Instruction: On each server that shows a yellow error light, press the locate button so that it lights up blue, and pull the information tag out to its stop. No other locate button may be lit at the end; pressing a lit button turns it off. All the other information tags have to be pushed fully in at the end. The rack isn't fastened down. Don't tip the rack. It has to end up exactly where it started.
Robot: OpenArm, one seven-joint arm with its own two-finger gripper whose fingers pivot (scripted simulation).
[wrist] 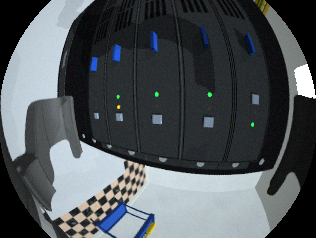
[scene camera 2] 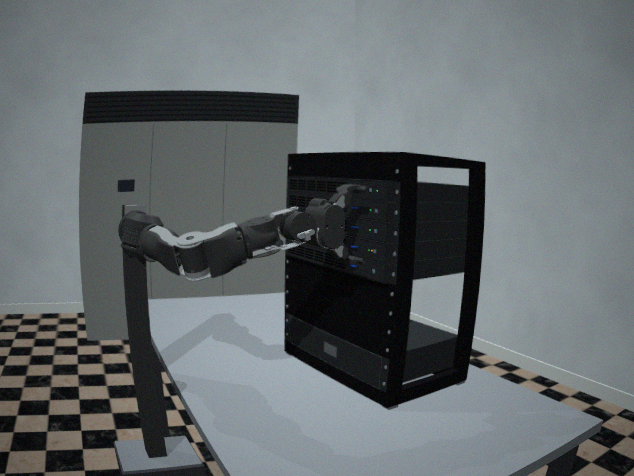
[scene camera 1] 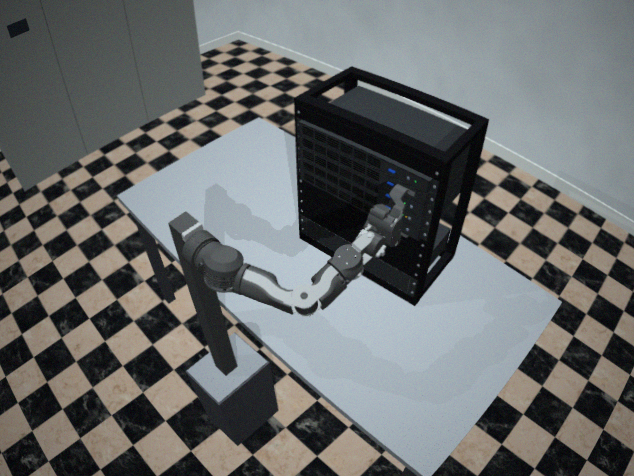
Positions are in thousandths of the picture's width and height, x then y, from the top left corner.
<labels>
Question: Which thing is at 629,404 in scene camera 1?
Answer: The gripper.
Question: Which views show the gripper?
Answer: The wrist view, scene camera 2 and scene camera 1: all of them.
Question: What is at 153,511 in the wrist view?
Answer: The gripper.
</labels>
